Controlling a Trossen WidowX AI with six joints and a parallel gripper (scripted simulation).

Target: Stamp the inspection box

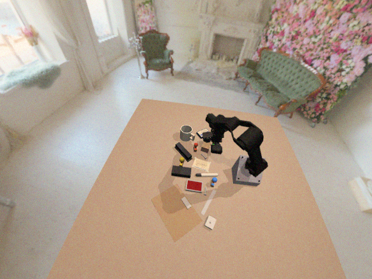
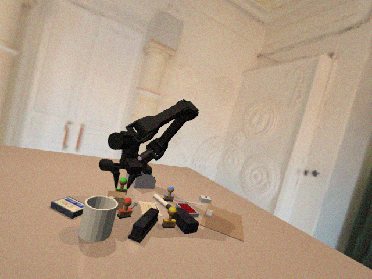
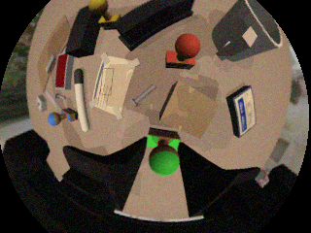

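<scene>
Right now the wooden block is 4 cm ahead of my gripper tip, 2 cm to the right of it and 3 cm below it. The rest, counted from my gripper tip: cream card (6 cm ahead, 11 cm to the left, 5 cm below); then green-knobbed stamp (right at my gripper tip); then red-knobbed stamp (11 cm ahead, 3 cm below).
</scene>
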